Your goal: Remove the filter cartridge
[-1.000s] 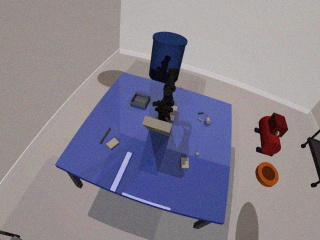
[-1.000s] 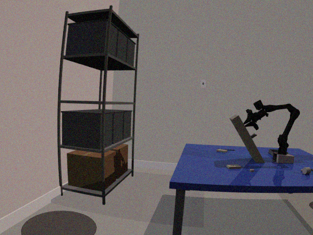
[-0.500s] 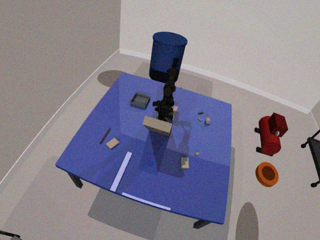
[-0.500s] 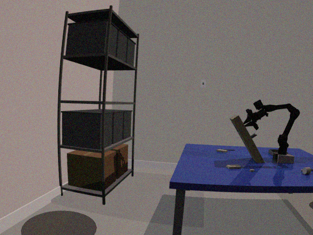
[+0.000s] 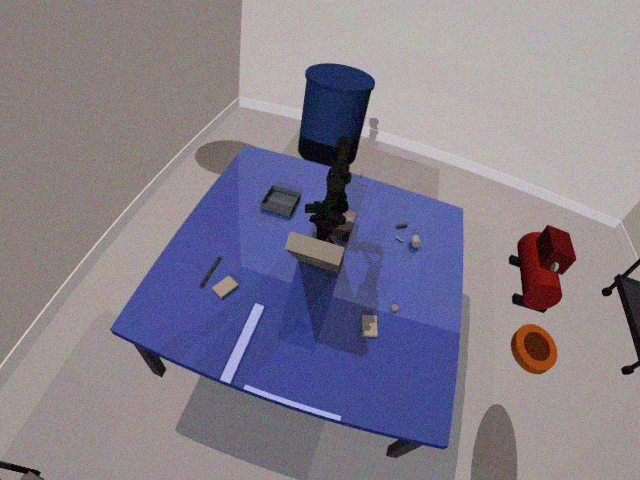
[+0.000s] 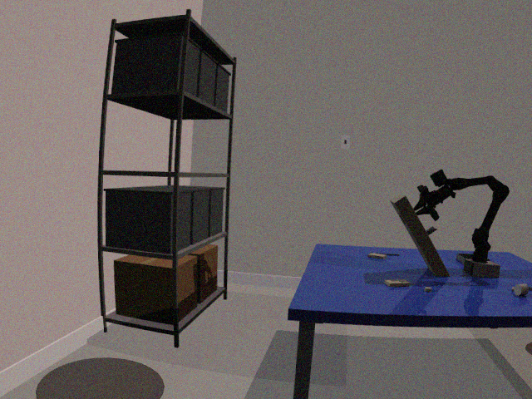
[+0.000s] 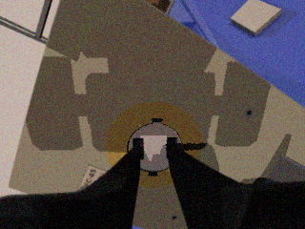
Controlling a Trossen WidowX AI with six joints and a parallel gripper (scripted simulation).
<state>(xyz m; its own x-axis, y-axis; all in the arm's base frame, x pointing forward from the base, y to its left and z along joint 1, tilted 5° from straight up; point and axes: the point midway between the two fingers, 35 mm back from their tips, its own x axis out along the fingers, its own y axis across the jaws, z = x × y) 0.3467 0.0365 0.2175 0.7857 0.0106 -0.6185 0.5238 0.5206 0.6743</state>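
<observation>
Right now my gripper tip is 10 mm short of the round grey filter cartridge and 10 mm above it. Also, from my gripper tip: dark tray 400 mm behind, 310 mm to the right, 270 mm below.
</observation>
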